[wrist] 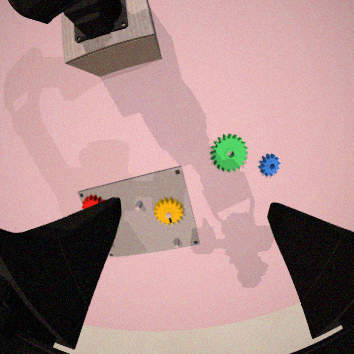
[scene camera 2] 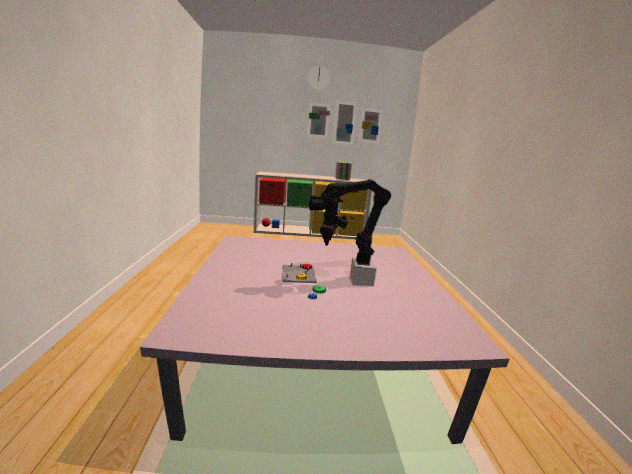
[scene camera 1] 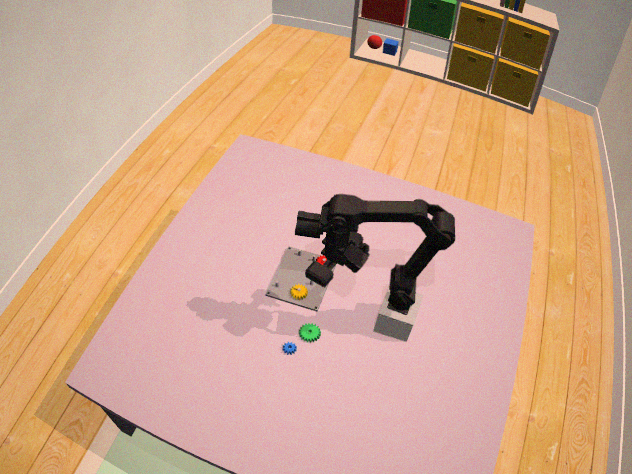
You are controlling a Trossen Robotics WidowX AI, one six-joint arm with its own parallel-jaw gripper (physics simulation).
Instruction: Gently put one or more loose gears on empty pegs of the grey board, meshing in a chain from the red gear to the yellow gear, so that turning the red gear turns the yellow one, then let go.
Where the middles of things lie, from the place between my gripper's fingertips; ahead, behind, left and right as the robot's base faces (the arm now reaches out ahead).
The green gear (wrist: 232,143) is 21 cm below my hand, 7 cm to the left of it and 3 cm ahead of it. The rest, counted from my hand: grey board (scene camera 1: 291,271) 21 cm below, 13 cm ahead, 11 cm to the right.
